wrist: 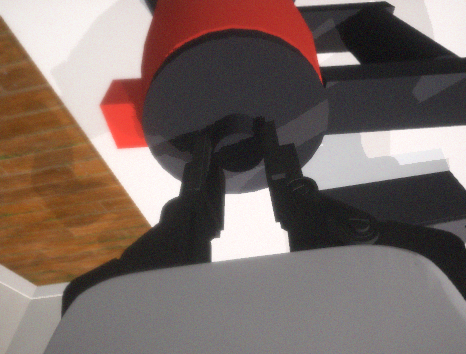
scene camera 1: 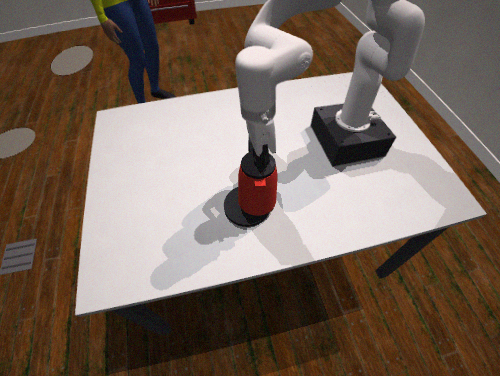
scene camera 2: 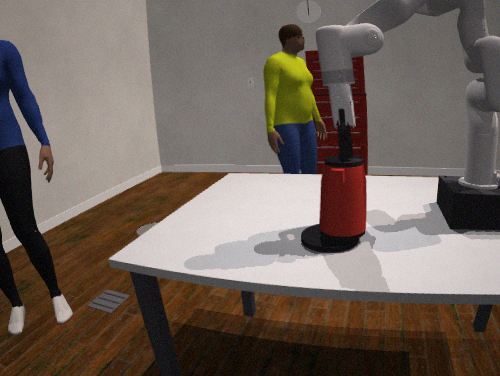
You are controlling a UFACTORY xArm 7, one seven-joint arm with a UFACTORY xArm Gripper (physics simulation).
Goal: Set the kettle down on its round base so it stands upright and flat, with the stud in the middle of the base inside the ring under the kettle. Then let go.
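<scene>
The red kettle (scene camera 1: 257, 195) (scene camera 2: 343, 200) (wrist: 230, 15) has a dark lid and a small red spout, and looks close to upright. Its underside is over the round black base (scene camera 1: 233, 210) (scene camera 2: 311, 240), off to the right in both scene views, and sticks out past the base's right edge in scene camera 2. Whether it touches the base or hangs slightly above it, I cannot tell. The stud and the ring under the kettle are hidden. My gripper (scene camera 1: 260, 161) (scene camera 2: 345, 156) (wrist: 240, 151) points down from above, shut on the kettle's lid knob.
The base and kettle are on a white table (scene camera 1: 150, 150) (scene camera 2: 240, 210). The arm's black mounting block (scene camera 1: 352, 142) (scene camera 2: 470, 210) stands to the right. In the wrist view, the kettle's dark handle (wrist: 390, 102) reaches right. A person (scene camera 1: 137, 45) (scene camera 2: 292, 95) stands behind the table.
</scene>
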